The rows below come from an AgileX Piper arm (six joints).
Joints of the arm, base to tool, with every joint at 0 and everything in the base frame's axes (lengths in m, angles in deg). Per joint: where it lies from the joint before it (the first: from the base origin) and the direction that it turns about. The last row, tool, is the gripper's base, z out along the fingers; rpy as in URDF.
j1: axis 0 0 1 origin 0 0 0.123
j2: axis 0 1 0 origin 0 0 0
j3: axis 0 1 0 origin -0.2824 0 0.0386
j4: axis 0.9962 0 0.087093 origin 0.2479 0 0.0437
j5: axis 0 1 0 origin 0 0 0
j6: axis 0.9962 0 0.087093 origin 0.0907 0 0.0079
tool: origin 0 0 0 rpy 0 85.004 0
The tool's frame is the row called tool.
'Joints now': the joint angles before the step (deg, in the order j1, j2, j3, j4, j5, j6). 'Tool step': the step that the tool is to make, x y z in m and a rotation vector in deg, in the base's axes. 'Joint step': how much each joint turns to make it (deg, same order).
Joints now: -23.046, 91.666, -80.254, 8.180, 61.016, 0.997
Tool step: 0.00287, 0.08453, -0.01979, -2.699, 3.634, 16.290
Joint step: 15.384, -2.418, 6.834, -3.333, -1.582, -0.638
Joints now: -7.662, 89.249, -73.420, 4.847, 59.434, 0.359
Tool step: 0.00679, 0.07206, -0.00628, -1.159, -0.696, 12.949
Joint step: 13.309, 1.304, -0.001, -1.315, -2.055, 0.506
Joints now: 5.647, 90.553, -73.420, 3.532, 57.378, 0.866
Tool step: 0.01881, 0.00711, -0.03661, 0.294, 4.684, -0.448
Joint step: 0.778, 6.466, 0.001, 0.517, -1.900, 1.020
